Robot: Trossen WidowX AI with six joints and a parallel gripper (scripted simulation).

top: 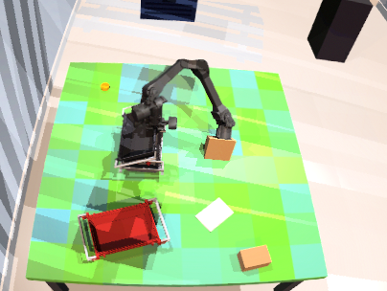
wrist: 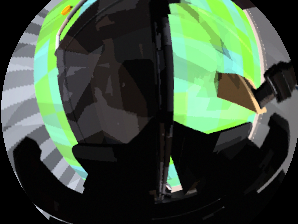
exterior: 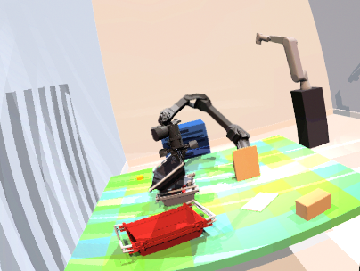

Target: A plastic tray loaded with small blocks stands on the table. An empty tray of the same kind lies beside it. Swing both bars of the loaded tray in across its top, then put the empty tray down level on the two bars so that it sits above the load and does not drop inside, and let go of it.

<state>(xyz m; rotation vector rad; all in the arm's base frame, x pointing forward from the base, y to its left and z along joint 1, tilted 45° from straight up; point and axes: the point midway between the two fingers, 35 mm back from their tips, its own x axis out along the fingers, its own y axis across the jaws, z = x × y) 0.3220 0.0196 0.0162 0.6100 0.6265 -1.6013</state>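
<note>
The dark tray lies 8 cm ahead of my gripper tip. Round my gripper tip: white sheet 33 cm to the left, 27 cm behind, 15 cm below; then tan box 55 cm to the left, 42 cm behind, 12 cm below; then small orange disc 43 cm to the right, 29 cm ahead, 14 cm below.
</note>
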